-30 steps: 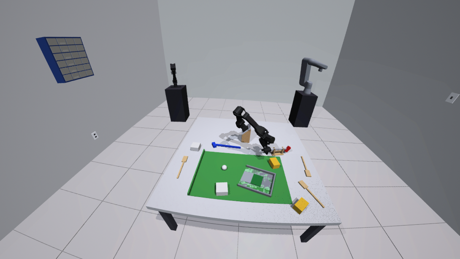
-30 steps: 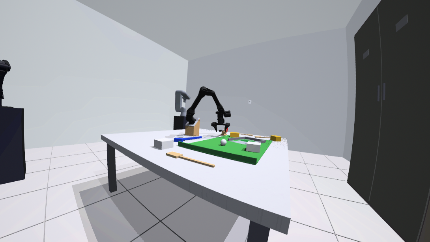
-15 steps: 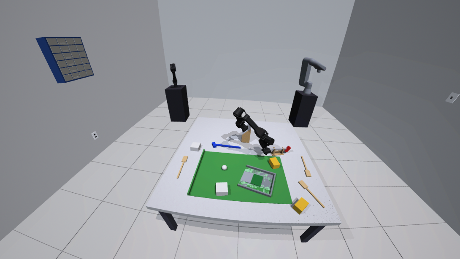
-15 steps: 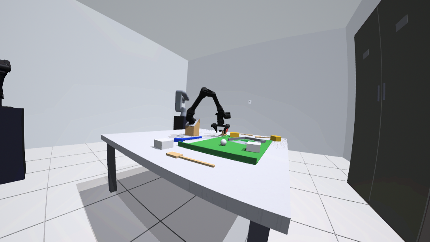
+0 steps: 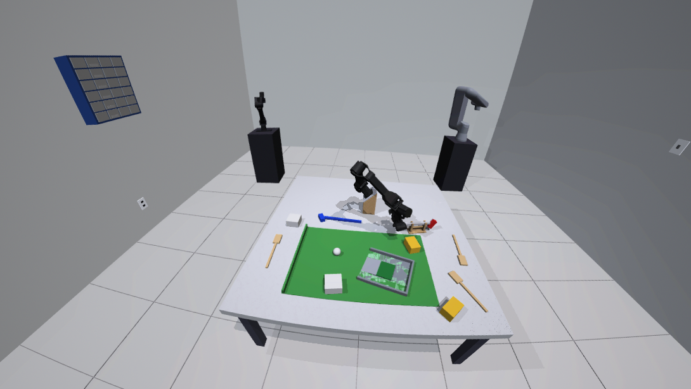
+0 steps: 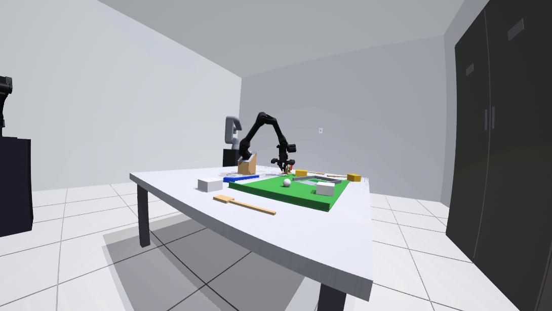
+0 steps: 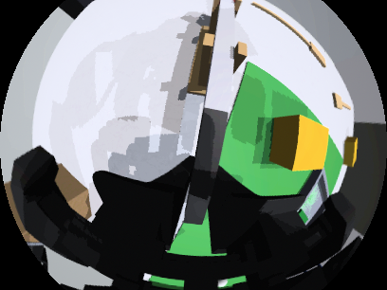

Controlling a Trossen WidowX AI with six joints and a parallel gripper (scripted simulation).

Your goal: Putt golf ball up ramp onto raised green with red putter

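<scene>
My gripper tip is 10 cm past the blue putter, 38 cm to the left of it and 2 cm above it. Also, from my gripper tip: green mat (24 cm ahead, 24 cm to the right, 3 cm below); then wooden stand (2 cm behind, 13 cm to the left); then grey-walled frame (30 cm ahead, 10 cm to the right, 2 cm below).
</scene>
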